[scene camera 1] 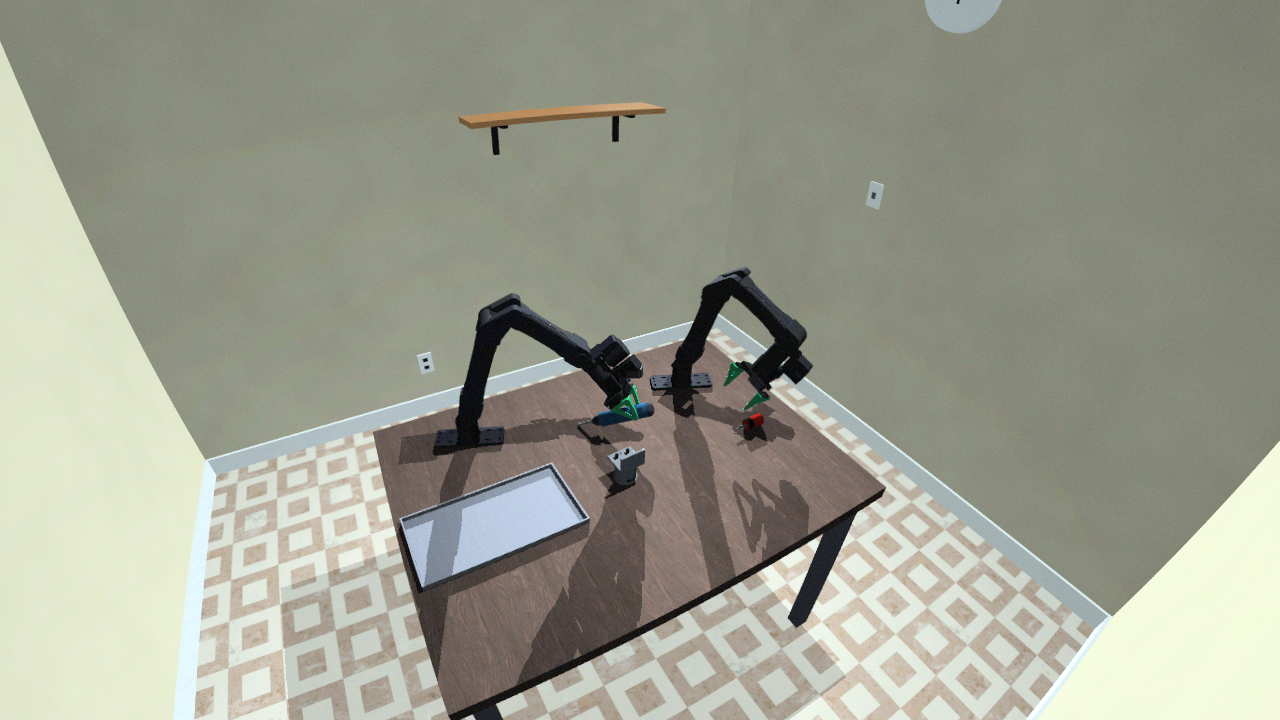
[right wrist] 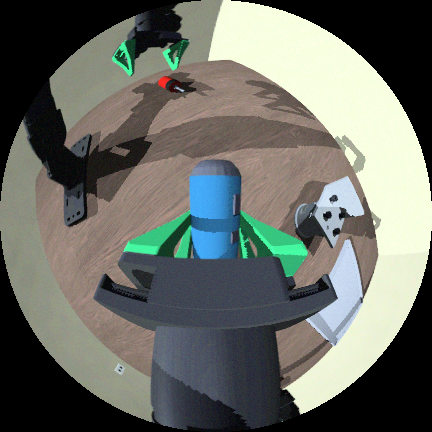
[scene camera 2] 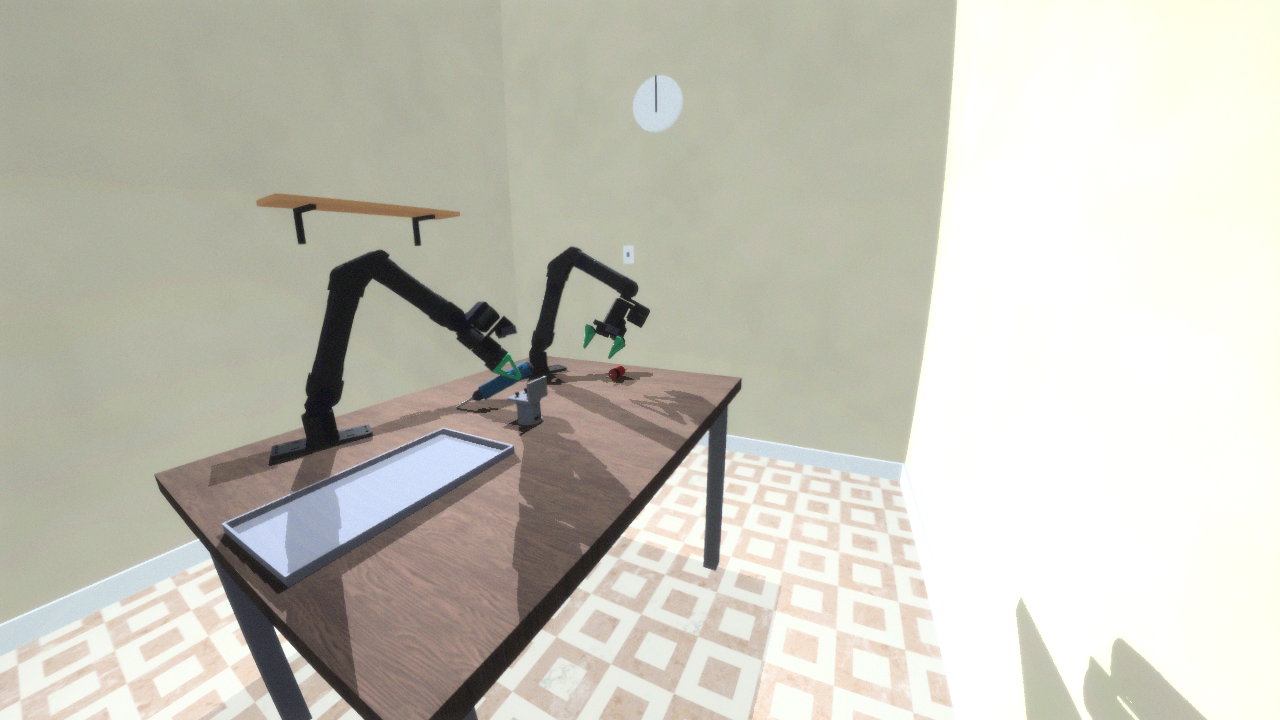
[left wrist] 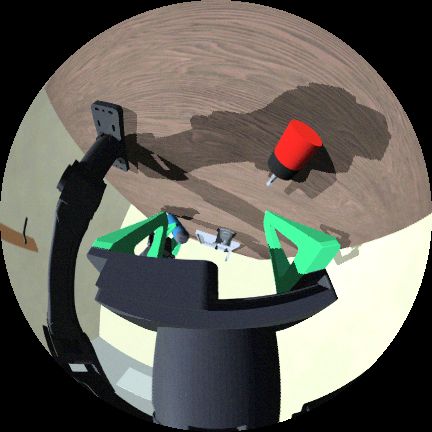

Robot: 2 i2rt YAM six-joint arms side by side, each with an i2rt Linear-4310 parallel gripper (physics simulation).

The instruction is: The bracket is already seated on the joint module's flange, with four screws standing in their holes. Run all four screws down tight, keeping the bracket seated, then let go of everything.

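Places are measured from the left arm's base along level axes (x right, y ahead, z up), in centimetres.
Pixels of known places: left gripper, between the fingertips: (scene camera 1: pixel 734 397) (right wrist: pixel 154 70) (scene camera 2: pixel 596 353) (left wrist: pixel 215 216); right gripper, between the fingertips: (scene camera 1: pixel 638 415) (right wrist: pixel 214 215) (scene camera 2: pixel 519 377) (left wrist: pixel 181 227); left arm's base, origin of its link: (scene camera 1: pixel 680 382) (right wrist: pixel 76 174) (scene camera 2: pixel 539 373) (left wrist: pixel 112 140); right arm's base, origin of its link: (scene camera 1: pixel 470 438) (scene camera 2: pixel 324 442).
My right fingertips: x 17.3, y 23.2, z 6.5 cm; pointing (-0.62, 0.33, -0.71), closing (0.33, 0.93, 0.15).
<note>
For each thing: its top centre in the pictures, then the offset to it from my right fingertips. "spot": a spot on its surface instead.
- blue screwdriver, a spot on its surface: (right wrist: pixel 215 192) spot: dy -0.2, dx -1.1, dz +4.0 cm
- grey joint module, centre of its top: (right wrist: pixel 331 215) (scene camera 2: pixel 527 396) (scene camera 1: pixel 625 459) (left wrist: pixel 221 246) dy +17.1, dx +5.6, dz -0.1 cm
- red-and-black tool, centre of its top: (left wrist: pixel 284 174) (right wrist: pixel 172 79) (scene camera 1: pixel 749 419) (scene camera 2: pixel 613 369) dy +1.6, dx -32.9, dz -3.1 cm
- shallow grey tray, centre of its top: (scene camera 2: pixel 387 479) (scene camera 1: pixel 492 519) (right wrist: pixel 345 308) (left wrist: pixel 214 244) dy +30.2, dx +39.6, dz -4.9 cm
My right gripper (scene camera 1: pixel 631 411) (scene camera 2: pixel 508 367) (right wrist: pixel 214 215) is shut on the blue screwdriver (scene camera 1: pixel 610 417) (scene camera 2: pixel 492 386) (left wrist: pixel 178 231) (right wrist: pixel 215 192), holding it tilted above the table, its bit pointing down and to the picture's left in both scene views. In scene camera 1, the grey joint module (scene camera 1: pixel 624 475) (scene camera 2: pixel 529 413) (right wrist: pixel 303 220) stands in front of it, with the light-grey bracket (scene camera 1: pixel 637 458) (scene camera 2: pixel 537 388) (right wrist: pixel 350 192) on top. Several dark screw heads (right wrist: pixel 327 216) show on the bracket; their depth is unclear. My left gripper (scene camera 1: pixel 736 396) (scene camera 2: pixel 598 352) (left wrist: pixel 215 216) (right wrist: pixel 154 70) is open and empty, away from the bracket.
A red-and-black tool (scene camera 1: pixel 754 420) (scene camera 2: pixel 616 372) (left wrist: pixel 297 147) (right wrist: pixel 166 83) with a silver bit lies on the table below my left gripper. A shallow grey tray (scene camera 1: pixel 501 554) (scene camera 2: pixel 402 514) lies to the picture's left of the joint module. A wooden shelf (scene camera 1: pixel 563 114) (scene camera 2: pixel 358 206) is on the wall.
</note>
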